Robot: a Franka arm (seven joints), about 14 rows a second.
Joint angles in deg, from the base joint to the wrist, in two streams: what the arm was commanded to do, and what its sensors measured. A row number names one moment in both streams.
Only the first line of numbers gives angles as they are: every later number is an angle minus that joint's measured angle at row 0.
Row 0, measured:
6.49, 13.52, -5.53, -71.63, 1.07, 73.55, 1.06
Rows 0 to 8, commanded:
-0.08, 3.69, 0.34, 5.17, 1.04, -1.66, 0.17
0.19, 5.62, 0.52, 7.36, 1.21, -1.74, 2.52
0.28, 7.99, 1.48, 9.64, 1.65, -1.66, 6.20
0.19, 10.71, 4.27, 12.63, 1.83, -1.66, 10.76
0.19, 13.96, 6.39, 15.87, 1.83, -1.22, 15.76
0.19, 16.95, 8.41, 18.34, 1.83, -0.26, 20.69
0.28, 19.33, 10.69, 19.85, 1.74, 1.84, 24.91
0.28, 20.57, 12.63, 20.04, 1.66, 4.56, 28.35
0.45, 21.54, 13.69, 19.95, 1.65, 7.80, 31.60
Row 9, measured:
0.54, 16.67, 11.35, 13.76, 1.03, 5.51, 24.76
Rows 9 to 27, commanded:
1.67, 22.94, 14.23, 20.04, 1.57, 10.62, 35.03
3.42, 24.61, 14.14, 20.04, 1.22, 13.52, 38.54
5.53, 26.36, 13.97, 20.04, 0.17, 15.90, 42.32
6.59, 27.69, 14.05, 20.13, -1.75, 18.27, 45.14
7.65, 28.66, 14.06, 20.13, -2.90, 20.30, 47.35
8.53, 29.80, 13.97, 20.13, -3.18, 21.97, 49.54
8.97, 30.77, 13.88, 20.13, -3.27, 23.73, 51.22
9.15, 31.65, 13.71, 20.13, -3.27, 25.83, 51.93
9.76, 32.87, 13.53, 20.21, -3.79, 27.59, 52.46
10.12, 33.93, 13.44, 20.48, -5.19, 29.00, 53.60
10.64, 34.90, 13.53, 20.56, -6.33, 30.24, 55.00
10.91, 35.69, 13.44, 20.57, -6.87, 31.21, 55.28
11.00, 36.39, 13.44, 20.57, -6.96, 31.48, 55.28
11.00, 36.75, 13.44, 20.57, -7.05, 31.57, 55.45
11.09, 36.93, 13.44, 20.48, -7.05, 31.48, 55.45
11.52, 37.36, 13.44, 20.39, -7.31, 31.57, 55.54
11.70, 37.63, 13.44, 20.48, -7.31, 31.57, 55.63
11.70, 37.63, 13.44, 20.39, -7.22, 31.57, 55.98
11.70, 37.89, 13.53, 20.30, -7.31, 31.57, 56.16
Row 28, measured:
10.70, 36.63, 13.98, 17.31, -5.97, 32.13, 54.03
